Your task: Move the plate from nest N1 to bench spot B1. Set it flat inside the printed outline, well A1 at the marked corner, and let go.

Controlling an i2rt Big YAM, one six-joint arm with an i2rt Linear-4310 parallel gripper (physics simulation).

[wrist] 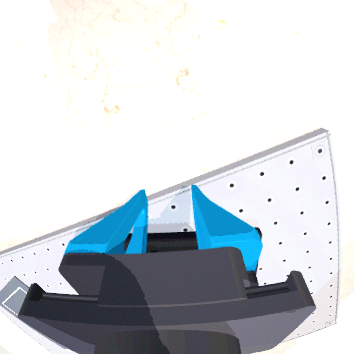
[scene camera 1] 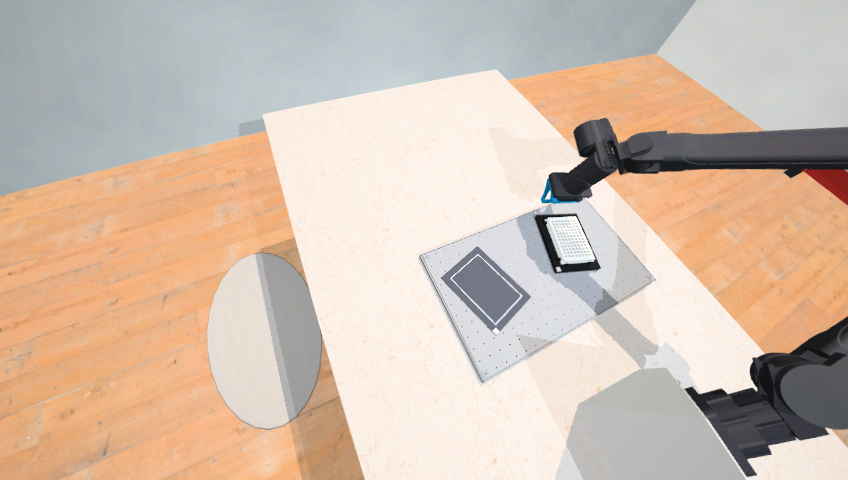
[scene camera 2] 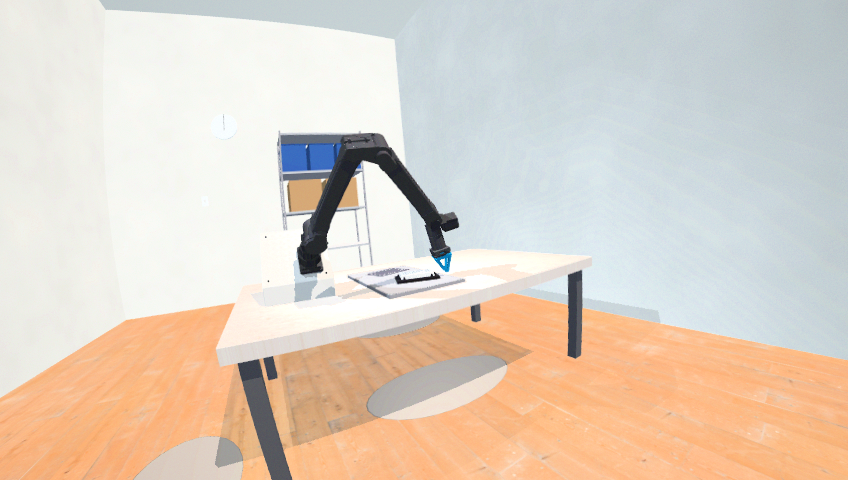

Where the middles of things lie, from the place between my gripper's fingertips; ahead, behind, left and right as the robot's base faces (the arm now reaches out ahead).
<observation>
The plate (scene camera 1: 570, 243) is 120 mm behind my hand, 20 mm to the left of it and 10 mm above it. From my hand the other things lie so: black nest (scene camera 1: 555, 260) 120 mm behind, 20 mm to the left.
</observation>
